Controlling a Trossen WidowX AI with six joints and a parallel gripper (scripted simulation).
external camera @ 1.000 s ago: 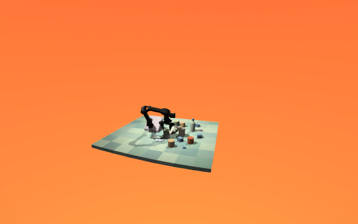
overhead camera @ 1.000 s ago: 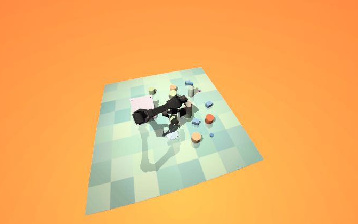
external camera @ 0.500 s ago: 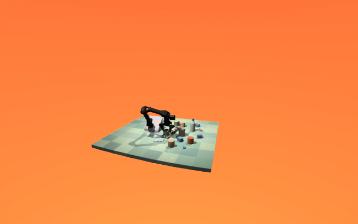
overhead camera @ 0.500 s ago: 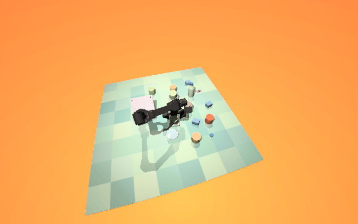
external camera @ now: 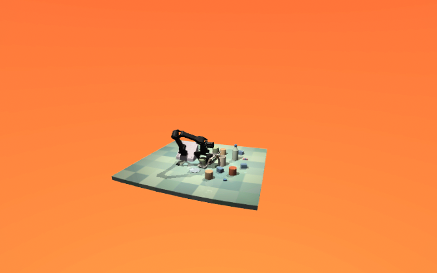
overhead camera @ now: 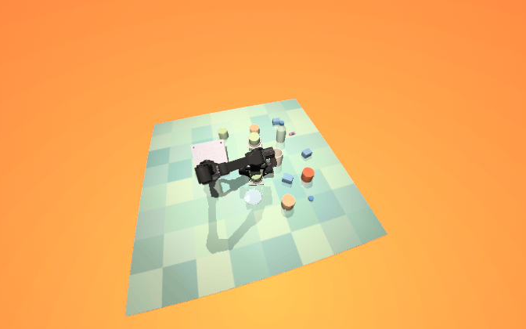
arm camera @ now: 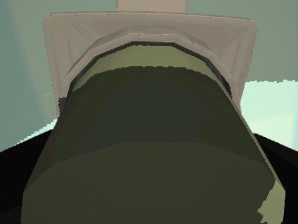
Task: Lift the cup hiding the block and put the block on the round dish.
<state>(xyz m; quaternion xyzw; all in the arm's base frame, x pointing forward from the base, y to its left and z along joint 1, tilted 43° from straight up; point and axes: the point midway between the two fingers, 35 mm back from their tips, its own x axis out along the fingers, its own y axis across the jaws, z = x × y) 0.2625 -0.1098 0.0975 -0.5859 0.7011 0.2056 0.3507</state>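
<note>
The pale block is 10 mm below my gripper tip. The rest, counted from my gripper tip: balance beam 130 mm to the left, 30 mm ahead, 10 mm below; then beige cup 160 mm ahead, 100 mm to the left, 10 mm below; then round white dish 100 mm to the right, 50 mm behind, 40 mm below.
</note>
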